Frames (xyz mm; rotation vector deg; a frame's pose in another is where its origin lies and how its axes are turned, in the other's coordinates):
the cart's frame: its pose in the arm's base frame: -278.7 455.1 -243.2 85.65 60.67 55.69
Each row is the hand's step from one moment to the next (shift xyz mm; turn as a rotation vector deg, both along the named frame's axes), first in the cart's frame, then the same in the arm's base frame.
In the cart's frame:
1: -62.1 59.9 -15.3 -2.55 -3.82 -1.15
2: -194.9 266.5 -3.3 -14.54 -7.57 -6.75
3: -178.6 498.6 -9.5 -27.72 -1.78 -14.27
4: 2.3 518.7 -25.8 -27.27 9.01 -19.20
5: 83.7 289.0 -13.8 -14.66 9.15 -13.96
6: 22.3 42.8 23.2 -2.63 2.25 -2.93
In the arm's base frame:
1: -24.3 -60.9 58.2 -2.34 -1.75 -3.72
2: -23.3 -210.9 252.9 -11.61 -11.31 -7.19
3: 6.8 -215.8 483.7 -21.75 -22.38 -1.00
4: 46.1 -40.3 515.7 -24.84 -21.62 10.44
5: 50.0 56.2 291.6 -16.22 -11.03 10.43
6: 34.2 10.8 39.8 -3.23 -1.92 2.54

